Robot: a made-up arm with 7 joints.
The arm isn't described. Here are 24 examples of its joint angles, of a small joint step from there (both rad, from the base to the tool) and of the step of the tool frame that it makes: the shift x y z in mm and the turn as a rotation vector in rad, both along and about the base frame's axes.
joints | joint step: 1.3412 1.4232 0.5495 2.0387 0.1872 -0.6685 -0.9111 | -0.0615 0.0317 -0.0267 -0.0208 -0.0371 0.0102 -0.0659
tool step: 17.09 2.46 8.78 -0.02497 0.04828 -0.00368
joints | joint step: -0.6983 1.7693 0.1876 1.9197 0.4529 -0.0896 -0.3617 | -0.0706 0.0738 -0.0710 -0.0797 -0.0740 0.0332 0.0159
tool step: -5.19 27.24 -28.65 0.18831 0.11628 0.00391
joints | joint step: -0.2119 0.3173 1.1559 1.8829 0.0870 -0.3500 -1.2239 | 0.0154 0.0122 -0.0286 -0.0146 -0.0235 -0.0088 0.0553
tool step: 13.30 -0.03 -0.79 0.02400 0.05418 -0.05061
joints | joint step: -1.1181 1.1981 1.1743 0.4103 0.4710 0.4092 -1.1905 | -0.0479 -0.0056 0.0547 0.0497 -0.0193 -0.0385 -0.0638
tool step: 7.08 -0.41 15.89 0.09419 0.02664 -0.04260
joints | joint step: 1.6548 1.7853 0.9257 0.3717 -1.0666 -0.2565 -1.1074 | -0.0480 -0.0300 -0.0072 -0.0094 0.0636 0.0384 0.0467
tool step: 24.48 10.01 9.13 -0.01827 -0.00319 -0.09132
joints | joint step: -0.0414 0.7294 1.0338 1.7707 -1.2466 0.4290 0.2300 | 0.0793 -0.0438 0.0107 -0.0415 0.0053 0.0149 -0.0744
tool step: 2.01 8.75 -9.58 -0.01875 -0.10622 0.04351
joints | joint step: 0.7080 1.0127 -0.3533 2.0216 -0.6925 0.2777 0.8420 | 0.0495 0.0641 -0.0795 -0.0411 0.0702 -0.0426 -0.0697
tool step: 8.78 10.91 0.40 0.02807 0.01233 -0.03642
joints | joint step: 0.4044 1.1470 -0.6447 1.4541 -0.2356 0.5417 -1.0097 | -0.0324 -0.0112 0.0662 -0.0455 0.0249 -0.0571 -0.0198
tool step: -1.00 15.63 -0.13 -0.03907 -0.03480 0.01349
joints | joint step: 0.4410 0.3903 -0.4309 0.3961 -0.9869 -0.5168 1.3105 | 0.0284 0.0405 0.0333 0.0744 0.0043 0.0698 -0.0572
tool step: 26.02 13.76 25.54 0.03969 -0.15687 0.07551
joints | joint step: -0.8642 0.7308 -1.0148 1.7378 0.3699 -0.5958 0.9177 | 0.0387 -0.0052 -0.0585 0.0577 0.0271 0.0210 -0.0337
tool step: 10.49 -16.63 12.38 -0.04926 0.01510 0.02777
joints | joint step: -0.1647 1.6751 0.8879 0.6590 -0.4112 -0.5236 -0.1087 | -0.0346 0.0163 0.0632 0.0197 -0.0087 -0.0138 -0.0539
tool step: 2.52 -8.89 18.04 0.06129 -0.06355 -0.04001
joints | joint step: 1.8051 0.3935 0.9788 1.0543 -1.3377 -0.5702 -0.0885 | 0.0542 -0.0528 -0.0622 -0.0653 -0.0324 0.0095 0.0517
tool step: 25.75 -33.65 33.93 0.07668 0.07826 -0.09551
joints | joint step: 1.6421 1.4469 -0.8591 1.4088 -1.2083 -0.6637 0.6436 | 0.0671 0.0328 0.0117 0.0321 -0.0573 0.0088 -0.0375
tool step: -29.80 1.35 24.22 0.06042 -0.09847 0.02017
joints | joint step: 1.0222 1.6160 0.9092 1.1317 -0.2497 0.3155 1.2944 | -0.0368 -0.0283 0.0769 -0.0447 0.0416 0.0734 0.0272
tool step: 1.17 12.31 -13.77 -0.10770 -0.05636 -0.11649
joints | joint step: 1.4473 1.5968 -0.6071 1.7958 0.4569 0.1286 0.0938 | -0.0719 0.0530 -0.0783 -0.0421 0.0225 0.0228 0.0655
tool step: 18.36 25.12 -37.75 -0.03482 0.22120 0.06558
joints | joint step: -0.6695 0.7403 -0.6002 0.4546 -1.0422 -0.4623 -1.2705 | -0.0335 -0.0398 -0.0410 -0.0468 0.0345 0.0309 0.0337
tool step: -39.47 -13.49 4.08 0.03113 0.09936 0.01756
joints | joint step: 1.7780 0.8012 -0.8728 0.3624 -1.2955 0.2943 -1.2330 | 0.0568 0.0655 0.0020 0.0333 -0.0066 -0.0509 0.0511
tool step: -33.95 25.56 26.46 -0.03032 -0.01473 0.02048
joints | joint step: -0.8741 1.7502 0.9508 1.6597 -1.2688 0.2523 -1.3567 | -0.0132 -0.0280 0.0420 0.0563 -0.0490 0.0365 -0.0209
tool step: -12.85 -10.82 4.16 0.02613 -0.07492 -0.04864
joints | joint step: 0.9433 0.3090 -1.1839 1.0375 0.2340 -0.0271 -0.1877 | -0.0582 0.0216 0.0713 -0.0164 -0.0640 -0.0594 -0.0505
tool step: 2.33 22.80 -15.77 -0.03054 -0.05590 0.05775
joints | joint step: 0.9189 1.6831 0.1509 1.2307 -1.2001 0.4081 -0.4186 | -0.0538 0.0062 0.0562 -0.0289 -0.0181 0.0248 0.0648
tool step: -5.77 7.42 -1.98 -0.07516 -0.01740 0.03839
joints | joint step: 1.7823 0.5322 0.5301 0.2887 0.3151 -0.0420 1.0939 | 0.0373 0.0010 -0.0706 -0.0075 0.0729 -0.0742 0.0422
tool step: -6.39 -6.91 18.77 0.04570 -0.10493 0.01935
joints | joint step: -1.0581 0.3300 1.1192 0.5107 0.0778 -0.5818 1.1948 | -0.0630 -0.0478 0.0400 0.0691 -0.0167 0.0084 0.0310
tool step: -18.54 -9.83 25.80 -0.00722 0.03431 -0.01144
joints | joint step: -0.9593 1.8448 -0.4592 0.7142 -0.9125 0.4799 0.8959 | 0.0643 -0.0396 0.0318 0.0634 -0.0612 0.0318 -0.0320
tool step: 0.60 -8.12 -19.82 -0.07175 -0.04417 -0.06183
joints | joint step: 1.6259 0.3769 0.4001 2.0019 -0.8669 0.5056 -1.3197 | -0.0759 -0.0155 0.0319 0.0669 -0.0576 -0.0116 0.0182
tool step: 3.33 -5.09 -23.00 -0.02252 0.02970 0.05683
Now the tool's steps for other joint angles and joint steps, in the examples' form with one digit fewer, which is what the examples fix.
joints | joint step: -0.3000 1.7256 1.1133 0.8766 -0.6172 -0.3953 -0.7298 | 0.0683 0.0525 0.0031 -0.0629 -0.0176 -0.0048 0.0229
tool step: -18.6 2.0 30.6 0.0026 -0.0461 0.0428
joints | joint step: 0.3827 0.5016 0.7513 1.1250 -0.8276 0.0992 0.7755 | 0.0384 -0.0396 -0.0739 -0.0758 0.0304 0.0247 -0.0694
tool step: 30.5 -25.2 -22.0 -0.0602 -0.0013 -0.0112
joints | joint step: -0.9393 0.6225 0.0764 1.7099 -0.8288 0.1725 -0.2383 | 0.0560 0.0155 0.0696 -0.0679 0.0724 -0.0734 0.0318
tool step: 21.4 30.9 0.8 -0.0284 -0.0237 0.0499
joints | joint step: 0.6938 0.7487 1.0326 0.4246 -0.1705 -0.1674 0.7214 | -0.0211 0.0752 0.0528 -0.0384 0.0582 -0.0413 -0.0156
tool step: -30.6 28.5 12.1 0.0123 -0.0698 0.0982
